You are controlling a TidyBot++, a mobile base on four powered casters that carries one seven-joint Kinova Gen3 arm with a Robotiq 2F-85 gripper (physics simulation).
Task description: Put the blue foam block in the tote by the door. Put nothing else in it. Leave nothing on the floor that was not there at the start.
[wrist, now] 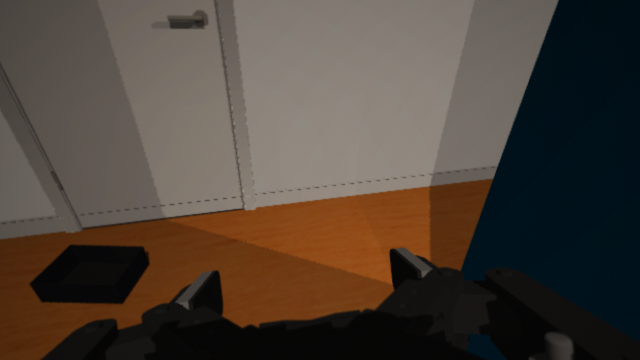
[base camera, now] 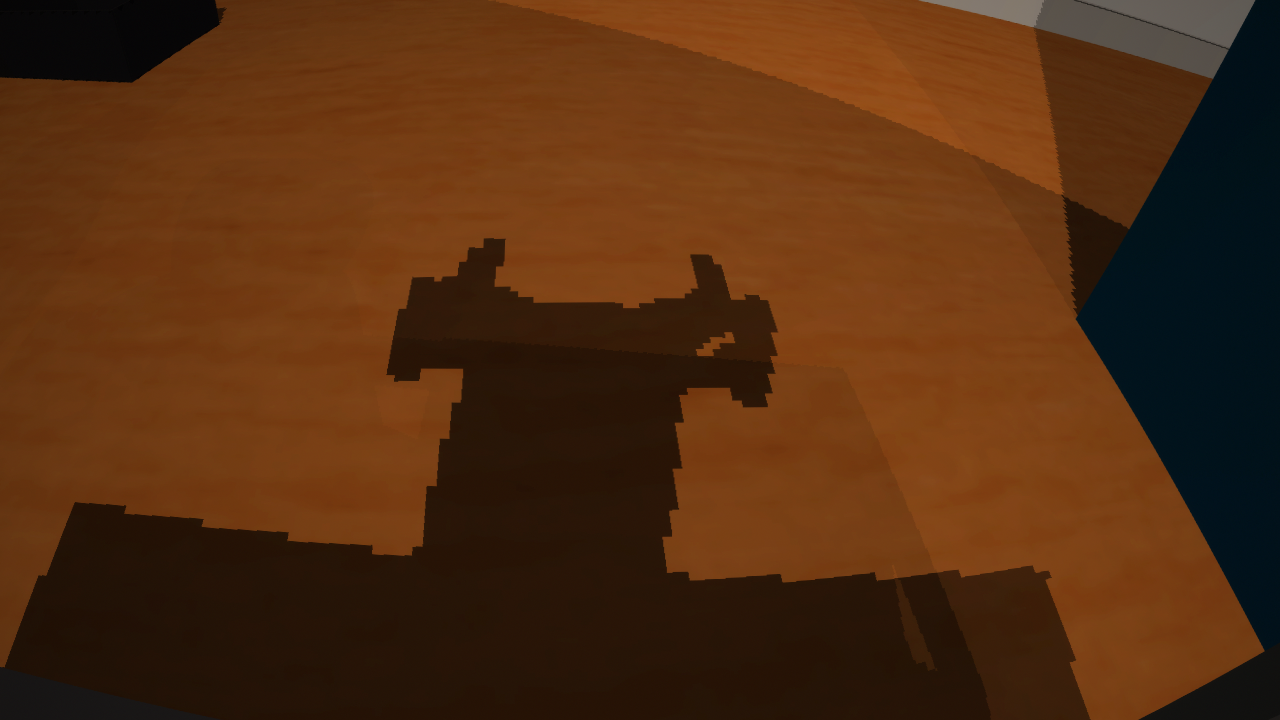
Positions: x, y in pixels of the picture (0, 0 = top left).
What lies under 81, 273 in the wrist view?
A black tote.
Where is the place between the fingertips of my gripper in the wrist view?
307, 278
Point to a door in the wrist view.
At 123, 118
